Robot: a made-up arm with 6 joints.
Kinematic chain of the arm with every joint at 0, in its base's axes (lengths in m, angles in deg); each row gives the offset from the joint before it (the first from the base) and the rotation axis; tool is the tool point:
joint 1: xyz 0 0 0.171 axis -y
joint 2: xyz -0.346 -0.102 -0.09 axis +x
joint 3: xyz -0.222 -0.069 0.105 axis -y
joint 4: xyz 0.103 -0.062 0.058 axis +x
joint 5: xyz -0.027 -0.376 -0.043 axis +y
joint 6: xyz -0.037 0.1 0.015 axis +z
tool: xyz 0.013 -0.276 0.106
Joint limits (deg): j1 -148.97..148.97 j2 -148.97..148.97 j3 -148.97..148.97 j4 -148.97..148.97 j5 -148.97..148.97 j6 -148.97..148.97
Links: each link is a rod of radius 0.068 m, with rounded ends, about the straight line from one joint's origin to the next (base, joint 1, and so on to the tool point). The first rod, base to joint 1, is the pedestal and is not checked.
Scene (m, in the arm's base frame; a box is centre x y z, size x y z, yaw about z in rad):
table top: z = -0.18
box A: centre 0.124 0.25 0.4 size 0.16 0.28 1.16 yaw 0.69
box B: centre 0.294 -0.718 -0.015 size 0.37 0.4 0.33 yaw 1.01
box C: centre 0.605 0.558 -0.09 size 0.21 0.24 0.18 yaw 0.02
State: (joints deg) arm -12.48 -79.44 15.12 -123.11 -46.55 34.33
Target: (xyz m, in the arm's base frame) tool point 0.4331 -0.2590 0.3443
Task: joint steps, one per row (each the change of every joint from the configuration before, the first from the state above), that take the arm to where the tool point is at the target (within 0.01 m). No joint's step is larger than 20 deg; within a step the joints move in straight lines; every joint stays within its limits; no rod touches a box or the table.
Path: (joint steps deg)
1: -1.97 17.39 -2.31 -3.69 3.80 -1.38
2: -1.98 17.39 -2.30 -3.70 3.80 -1.37
3: -1.97 17.39 -2.31 -3.69 3.80 -1.38
4: -1.97 17.39 -2.30 -3.70 3.80 -1.37
5: -1.98 17.39 -2.31 -3.69 3.80 -1.38
6: -1.97 17.39 -2.30 -3.70 3.80 -1.37
7: -1.97 17.39 -2.31 -3.69 3.80 -1.38
8: -11.82 -10.87 -7.11 17.20 -1.23 0.62
9: -11.81 -10.88 -7.11 17.20 -1.22 0.62
10: -11.81 -10.87 -7.11 17.19 -1.23 0.62
11: -11.82 -10.87 -7.12 17.20 -1.23 0.63
12: -11.81 -10.88 -7.11 17.20 -1.22 0.62

